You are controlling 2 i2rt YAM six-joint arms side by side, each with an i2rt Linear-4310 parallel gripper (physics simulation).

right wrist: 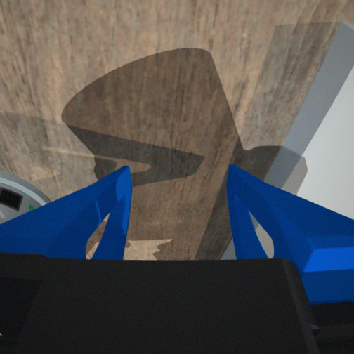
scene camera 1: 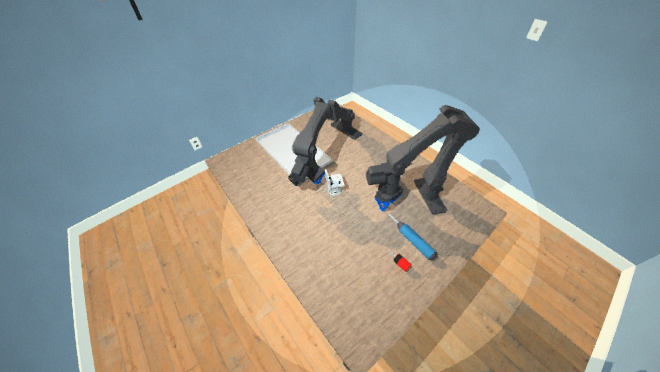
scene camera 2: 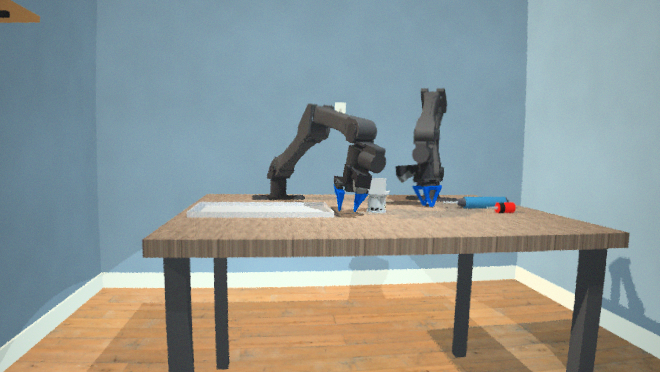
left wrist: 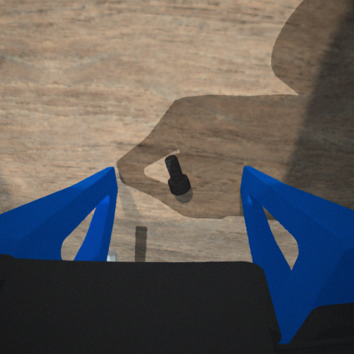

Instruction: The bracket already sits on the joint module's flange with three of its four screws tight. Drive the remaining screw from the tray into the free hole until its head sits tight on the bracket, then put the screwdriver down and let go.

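Frame: origin at the left arm's base, x back, y left, z down, level; metres.
Where they show: left gripper, between the fingertips: [scene camera 1: 386, 206] [scene camera 2: 427, 206]; right gripper, between the fingertips: [scene camera 1: 315, 179] [scene camera 2: 346, 211]; left arm's base, origin of its link: [scene camera 1: 429, 196] [scene camera 2: 431, 200]; right arm's base, origin of its link: [scene camera 1: 346, 129] [scene camera 2: 278, 198].
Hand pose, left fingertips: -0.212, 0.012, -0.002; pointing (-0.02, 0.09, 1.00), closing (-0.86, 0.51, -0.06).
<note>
Each offset is from my left fingertips to the top centre of the thing, as dx, dy, dz.
A black screw [left wrist: 177, 176] lies on the table in the left wrist view, in the space between the fingertips of my left gripper [left wrist: 178, 177] [scene camera 1: 384, 207] [scene camera 2: 430, 204]. That gripper is open, low over the table, holding nothing. My right gripper [right wrist: 178, 176] [scene camera 2: 348, 209] is open and empty, low between the tray and the joint module. The joint module @(-0.197, -0.141, -0.061) [scene camera 1: 334, 190] [scene camera 2: 377, 206] [right wrist: 15, 200] stands upright with the white bracket [scene camera 1: 336, 180] [scene camera 2: 379, 186] on top; its screws are too small to tell. The blue-handled screwdriver @(+0.038, +0.163, -0.039) [scene camera 1: 417, 241] [scene camera 2: 484, 202] lies on the table.
A white tray @(-0.360, -0.465, -0.014) [scene camera 1: 267, 134] [scene camera 2: 260, 213] [right wrist: 320, 95] lies left of the joint module. A small red-and-black-handled tool @(-0.047, +0.243, -0.032) [scene camera 1: 403, 263] [scene camera 2: 505, 207] lies beside the blue screwdriver. The wooden table [scene camera 1: 310, 280] [scene camera 2: 385, 244] carries both arms.
</note>
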